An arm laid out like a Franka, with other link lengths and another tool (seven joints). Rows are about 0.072 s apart.
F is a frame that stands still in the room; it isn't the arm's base.
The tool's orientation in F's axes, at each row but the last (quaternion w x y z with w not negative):
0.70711 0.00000 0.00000 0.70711
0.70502 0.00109 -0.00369 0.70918
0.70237 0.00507 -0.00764 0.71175
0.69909 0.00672 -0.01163 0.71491
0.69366 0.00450 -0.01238 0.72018
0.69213 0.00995 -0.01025 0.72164
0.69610 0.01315 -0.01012 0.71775
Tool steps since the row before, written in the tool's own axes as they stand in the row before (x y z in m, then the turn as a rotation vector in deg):
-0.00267 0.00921 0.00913 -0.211 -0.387 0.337
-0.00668 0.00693 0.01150 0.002 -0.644 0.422
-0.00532 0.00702 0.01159 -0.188 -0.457 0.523
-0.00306 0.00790 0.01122 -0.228 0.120 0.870
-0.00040 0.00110 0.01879 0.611 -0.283 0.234
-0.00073 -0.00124 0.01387 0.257 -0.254 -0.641
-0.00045 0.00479 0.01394 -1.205 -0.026 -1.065
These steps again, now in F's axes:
-0.00921 -0.00267 0.00913 0.387 -0.211 0.337
-0.00693 -0.00680 0.01143 0.642 0.003 0.424
-0.00699 -0.00562 0.01147 0.458 -0.191 0.521
-0.00790 -0.00353 0.01108 -0.121 -0.253 0.863
-0.00129 -0.00089 0.01876 0.257 0.615 0.252
0.00127 -0.00107 0.01384 0.243 0.286 -0.633
-0.00471 -0.00105 0.01394 0.058 -1.168 -1.104

